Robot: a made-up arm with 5 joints.
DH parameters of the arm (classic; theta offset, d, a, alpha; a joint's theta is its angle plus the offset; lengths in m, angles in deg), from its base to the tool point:
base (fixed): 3.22 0 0.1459 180
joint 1: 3.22 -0.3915 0.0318 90
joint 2: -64.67 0 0.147 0
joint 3: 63.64 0 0.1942 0
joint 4: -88.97 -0.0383 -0.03 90
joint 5: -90 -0.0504 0.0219 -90
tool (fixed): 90 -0.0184 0 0
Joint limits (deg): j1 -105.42..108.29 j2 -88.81..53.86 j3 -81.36..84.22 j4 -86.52..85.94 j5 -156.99..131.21
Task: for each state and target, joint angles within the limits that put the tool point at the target. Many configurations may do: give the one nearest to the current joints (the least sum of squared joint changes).
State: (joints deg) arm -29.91 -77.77 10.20 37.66 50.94
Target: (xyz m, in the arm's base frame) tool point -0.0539 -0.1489 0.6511
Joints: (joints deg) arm -23.21 -88.81 -43.96 7.55 56.49
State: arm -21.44 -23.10 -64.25 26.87 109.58
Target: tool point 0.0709 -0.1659 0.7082
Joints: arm -51.43 -52.92 -81.36 30.29 105.69
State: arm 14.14 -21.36 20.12 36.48 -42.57
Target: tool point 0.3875 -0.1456 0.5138
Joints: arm 23.83 -15.75 3.59 23.46 -40.50
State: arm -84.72 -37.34 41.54 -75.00 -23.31
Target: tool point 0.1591 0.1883 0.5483
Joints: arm -102.09 -74.77 71.23 -81.81 -23.92
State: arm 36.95 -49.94 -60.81 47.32 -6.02
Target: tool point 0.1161 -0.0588 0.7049
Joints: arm 58.78 -45.34 -45.69 62.63 -0.59
